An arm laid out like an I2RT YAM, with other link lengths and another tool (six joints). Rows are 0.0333 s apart.
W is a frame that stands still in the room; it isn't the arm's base.
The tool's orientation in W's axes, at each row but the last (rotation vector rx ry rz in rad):
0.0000 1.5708 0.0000
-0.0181 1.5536 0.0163
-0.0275 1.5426 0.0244
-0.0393 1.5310 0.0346
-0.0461 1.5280 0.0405
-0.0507 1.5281 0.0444
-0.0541 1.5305 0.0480
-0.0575 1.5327 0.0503
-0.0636 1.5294 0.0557
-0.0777 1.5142 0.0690
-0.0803 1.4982 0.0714
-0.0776 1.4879 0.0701
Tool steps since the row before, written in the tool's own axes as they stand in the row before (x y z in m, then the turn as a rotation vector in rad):
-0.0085 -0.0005 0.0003 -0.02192 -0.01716 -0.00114
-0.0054 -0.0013 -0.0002 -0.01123 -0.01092 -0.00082
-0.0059 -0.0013 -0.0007 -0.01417 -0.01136 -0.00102
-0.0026 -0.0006 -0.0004 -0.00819 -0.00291 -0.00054
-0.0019 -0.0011 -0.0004 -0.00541 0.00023 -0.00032
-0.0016 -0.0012 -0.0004 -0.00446 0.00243 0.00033
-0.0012 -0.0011 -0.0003 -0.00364 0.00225 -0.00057
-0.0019 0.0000 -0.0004 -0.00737 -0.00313 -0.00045
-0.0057 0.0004 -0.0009 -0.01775 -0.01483 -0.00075
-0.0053 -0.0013 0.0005 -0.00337 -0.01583 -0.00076
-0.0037 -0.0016 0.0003 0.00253 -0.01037 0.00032
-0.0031 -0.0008 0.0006 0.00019 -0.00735 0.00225
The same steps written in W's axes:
0.0003 -0.0005 0.0085 -0.00114 -0.01716 0.02192
-0.0003 -0.0013 0.0054 -0.00077 -0.01092 0.01123
-0.0008 -0.0013 0.0059 -0.00104 -0.01137 0.01416
-0.0005 -0.0006 0.0026 -0.00073 -0.00292 0.00817
-0.0004 -0.0011 0.0019 -0.00056 0.00022 0.00539
-0.0004 -0.0012 0.0016 -0.00001 0.00246 0.00446
-0.0003 -0.0011 0.0012 -0.00086 0.00222 0.00360
-0.0005 0.0000 0.0019 -0.00051 -0.00313 0.00737
-0.0012 0.0004 0.0057 -0.00034 -0.01478 0.01780
0.0003 -0.0012 0.0053 0.00054 -0.01582 0.00345
0.0002 -0.0016 0.0037 0.00150 -0.01030 -0.00241
0.0004 -0.0007 0.0031 0.00294 -0.00710 0.00006

